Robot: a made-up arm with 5 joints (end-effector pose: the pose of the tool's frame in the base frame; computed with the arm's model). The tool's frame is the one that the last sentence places.
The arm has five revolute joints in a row. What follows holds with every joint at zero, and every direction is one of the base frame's.
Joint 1 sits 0.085 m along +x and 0.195 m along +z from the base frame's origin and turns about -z.
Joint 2 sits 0.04 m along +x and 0.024 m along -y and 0.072 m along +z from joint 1 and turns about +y.
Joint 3 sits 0.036 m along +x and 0.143 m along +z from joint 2 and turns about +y.
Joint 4 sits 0.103 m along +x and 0.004 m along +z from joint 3 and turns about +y.
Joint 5 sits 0.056 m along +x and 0.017 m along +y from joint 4 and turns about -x.
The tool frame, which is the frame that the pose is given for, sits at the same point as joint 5; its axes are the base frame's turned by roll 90, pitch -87.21 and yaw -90 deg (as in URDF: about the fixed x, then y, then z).
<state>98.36 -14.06 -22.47 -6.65 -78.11</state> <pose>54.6 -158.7 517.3 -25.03 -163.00 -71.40</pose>
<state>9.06 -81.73 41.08 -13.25 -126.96</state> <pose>95.9 -8.8 438.6 139.21 -79.26 -48.87</pose>
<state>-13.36 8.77 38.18 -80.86 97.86</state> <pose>297.8 43.4 361.5 -88.92 -102.82 58.74</pose>
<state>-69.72 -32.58 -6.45 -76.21 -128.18</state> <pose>107.8 41.6 525.5 -154.75 -28.25 -17.94</pose>
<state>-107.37 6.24 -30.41 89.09 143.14</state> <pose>29.8 200.0 400.3 8.38 28.31 -110.22</pose>
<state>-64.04 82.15 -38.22 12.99 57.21</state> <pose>220.0 261.4 135.4 3.32 -39.47 114.61</pose>
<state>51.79 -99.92 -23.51 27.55 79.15</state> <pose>-27.4 131.5 417.3 156.71 76.18 1.90</pose>
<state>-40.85 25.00 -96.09 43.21 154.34</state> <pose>250.1 133.5 506.3 122.53 84.69 -89.19</pose>
